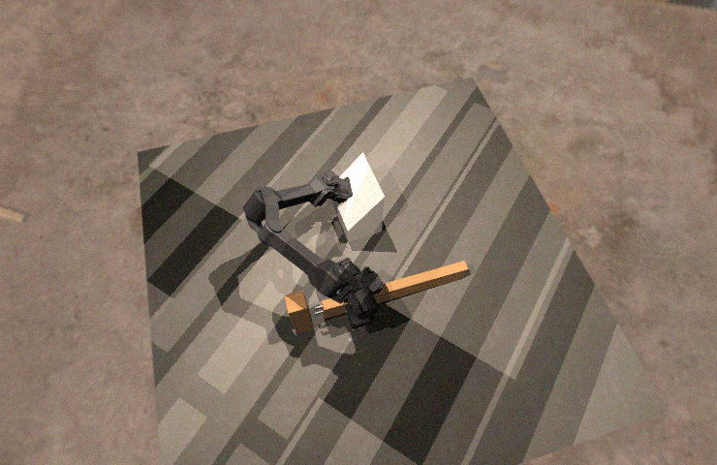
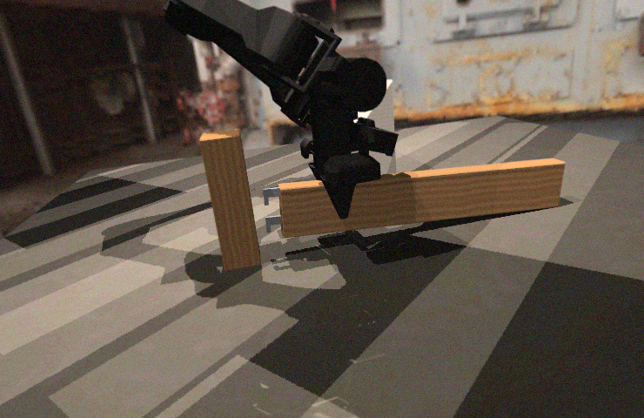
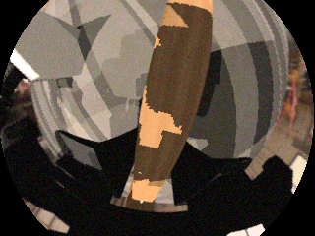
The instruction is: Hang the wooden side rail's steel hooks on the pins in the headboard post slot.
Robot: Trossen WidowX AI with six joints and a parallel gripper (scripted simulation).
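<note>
My gripper tip is 14 cm to the left of the headboard post, 4 cm below it and 1 cm short of it.
</note>
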